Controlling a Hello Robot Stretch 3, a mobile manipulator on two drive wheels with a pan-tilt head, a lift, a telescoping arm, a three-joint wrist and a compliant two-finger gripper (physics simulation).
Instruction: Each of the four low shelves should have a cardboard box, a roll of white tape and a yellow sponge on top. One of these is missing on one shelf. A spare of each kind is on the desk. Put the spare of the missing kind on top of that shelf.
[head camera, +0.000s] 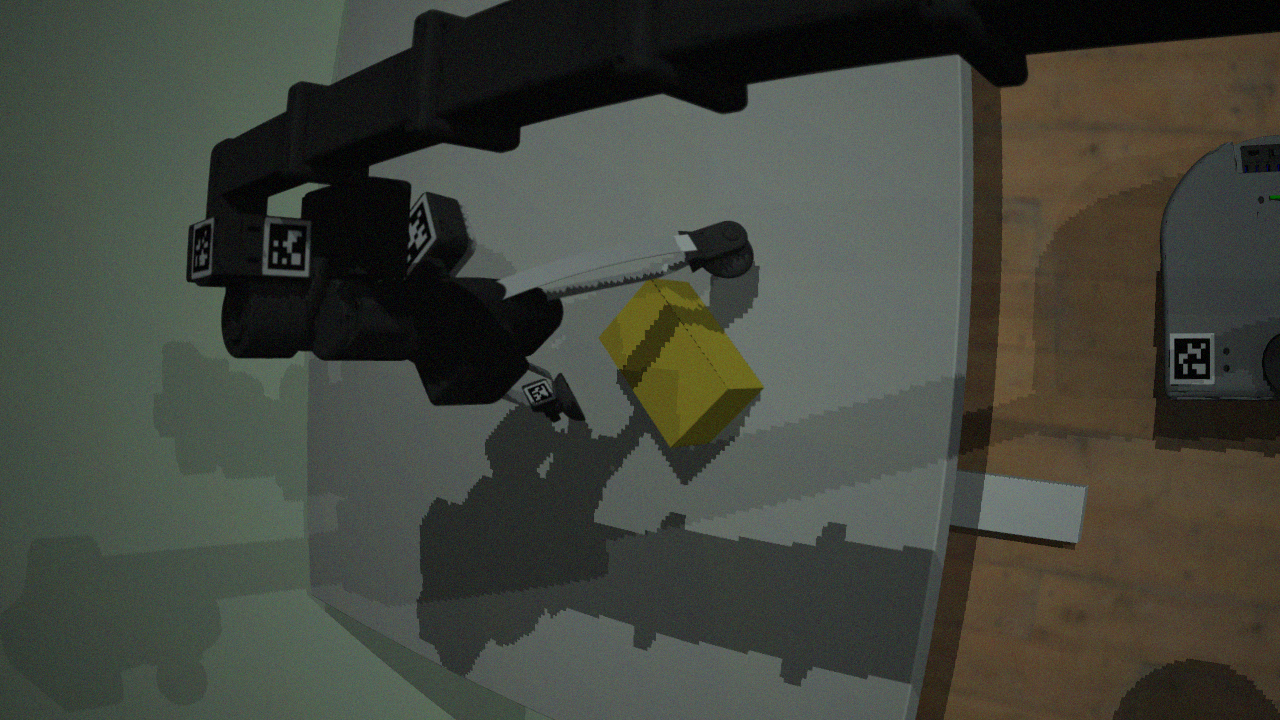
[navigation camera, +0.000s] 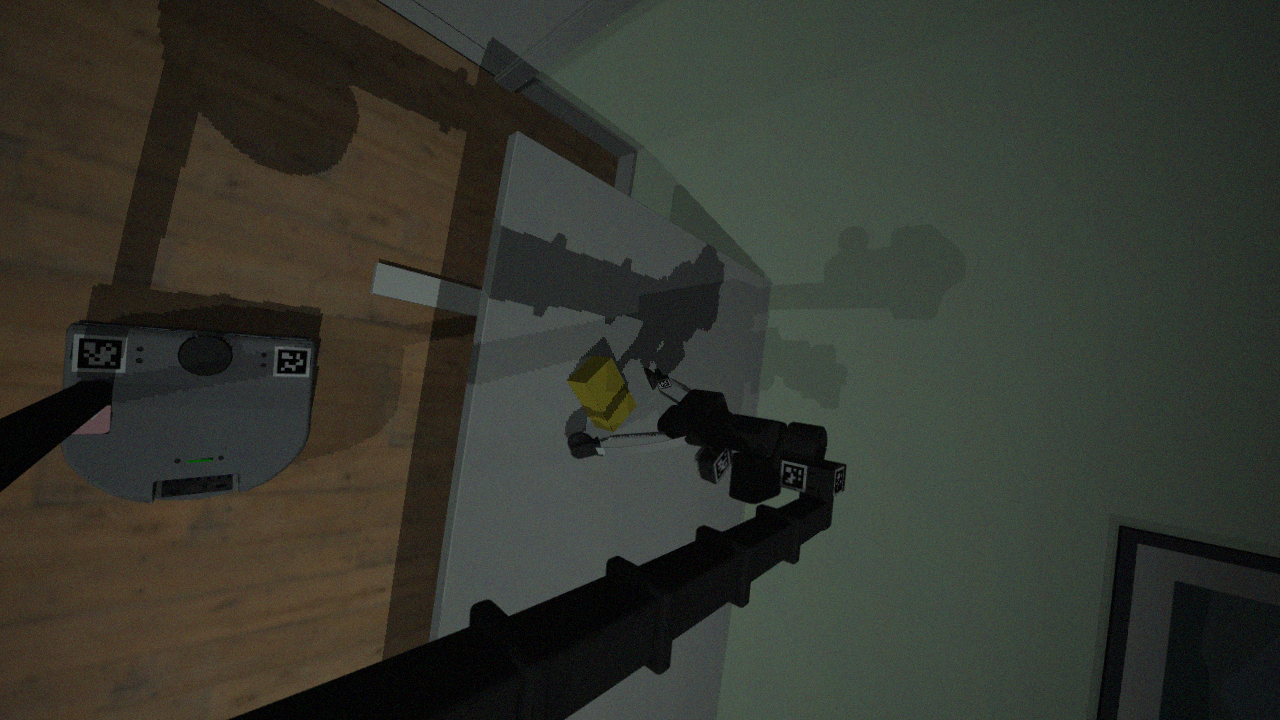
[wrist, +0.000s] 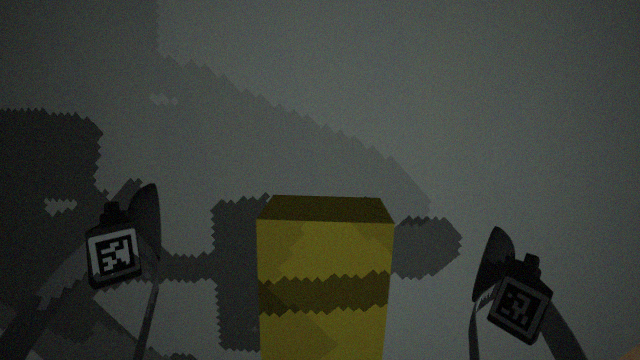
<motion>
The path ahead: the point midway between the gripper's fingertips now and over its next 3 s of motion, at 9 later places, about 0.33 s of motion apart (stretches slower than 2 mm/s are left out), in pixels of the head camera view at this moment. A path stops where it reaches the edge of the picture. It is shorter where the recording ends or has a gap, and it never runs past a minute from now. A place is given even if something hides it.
My gripper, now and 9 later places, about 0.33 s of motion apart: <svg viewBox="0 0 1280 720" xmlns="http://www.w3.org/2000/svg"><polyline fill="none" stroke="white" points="658,329 662,329 666,329 669,329 666,329 651,328 621,327 584,325 561,325 555,324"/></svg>
</motion>
